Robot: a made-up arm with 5 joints.
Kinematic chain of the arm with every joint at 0, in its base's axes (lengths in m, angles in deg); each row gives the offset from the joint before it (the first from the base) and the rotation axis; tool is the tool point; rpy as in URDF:
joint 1: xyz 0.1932 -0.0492 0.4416 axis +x
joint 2: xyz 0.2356 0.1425 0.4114 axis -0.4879 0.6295 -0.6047
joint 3: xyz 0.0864 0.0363 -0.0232 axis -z
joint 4: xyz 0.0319 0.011 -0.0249 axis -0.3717 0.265 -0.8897
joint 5: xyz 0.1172 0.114 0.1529 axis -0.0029 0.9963 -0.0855
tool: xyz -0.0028 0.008 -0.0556 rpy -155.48 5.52 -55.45
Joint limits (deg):
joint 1: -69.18..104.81
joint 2: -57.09..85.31
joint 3: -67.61..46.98
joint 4: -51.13..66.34
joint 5: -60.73..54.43
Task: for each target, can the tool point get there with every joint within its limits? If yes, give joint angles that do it. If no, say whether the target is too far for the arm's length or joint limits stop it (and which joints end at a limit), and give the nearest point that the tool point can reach.
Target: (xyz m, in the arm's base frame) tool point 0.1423 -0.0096 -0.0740
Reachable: no: joint limits stop it (at a limit: joint 1, joint 2, joint 4) | nearest point 0.4993 -0.3128 0.2016 | short by 0.543 m
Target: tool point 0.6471 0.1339 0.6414
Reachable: yes | joints -44.10 56.55 16.27 40.10 28.59
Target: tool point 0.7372 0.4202 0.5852
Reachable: yes | joints -44.75 8.36 16.12 0.80 -34.54
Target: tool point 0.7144 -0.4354 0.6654
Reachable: yes | joints 89.19 12.45 8.72 24.75 28.68
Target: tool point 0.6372 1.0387 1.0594
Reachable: no: too far | nearest point 0.5360 0.6153 0.8190 | short by 0.497 m
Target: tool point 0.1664 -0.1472 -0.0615
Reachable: no: joint limits stop it (at a limit: joint 1, joint 2, joint 4) | nearest point 0.4790 -0.3564 0.1853 | short by 0.450 m
